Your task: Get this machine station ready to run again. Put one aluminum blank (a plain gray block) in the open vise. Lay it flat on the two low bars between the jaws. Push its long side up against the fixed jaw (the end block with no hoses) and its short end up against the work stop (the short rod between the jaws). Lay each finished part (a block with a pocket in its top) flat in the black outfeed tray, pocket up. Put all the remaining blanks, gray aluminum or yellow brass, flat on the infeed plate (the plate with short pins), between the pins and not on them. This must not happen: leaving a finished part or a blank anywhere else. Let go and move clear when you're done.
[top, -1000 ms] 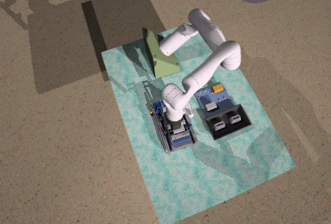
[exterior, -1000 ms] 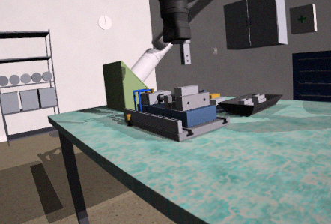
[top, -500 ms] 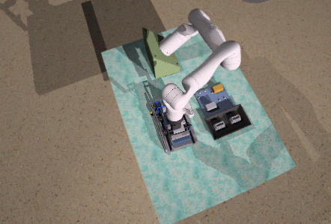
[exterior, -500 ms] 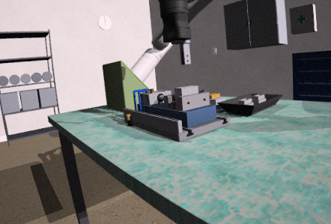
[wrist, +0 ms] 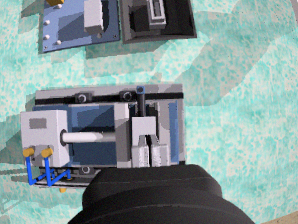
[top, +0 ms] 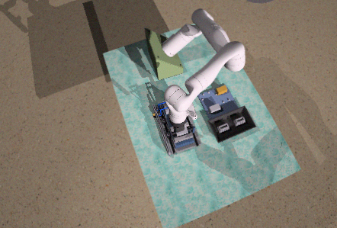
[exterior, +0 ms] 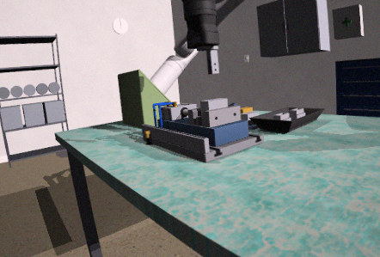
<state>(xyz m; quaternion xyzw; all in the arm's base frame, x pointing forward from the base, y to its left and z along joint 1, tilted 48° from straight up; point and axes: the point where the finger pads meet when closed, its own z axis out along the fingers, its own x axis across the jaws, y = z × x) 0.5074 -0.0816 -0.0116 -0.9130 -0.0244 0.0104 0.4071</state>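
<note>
The gray blank is 10 cm below my hand. Also, from my hand: fixed jaw 12 cm below, 2 cm ahead; blue infeed plate 27 cm to the left, 19 cm below, 15 cm behind; vise 16 cm below, 8 cm behind.
</note>
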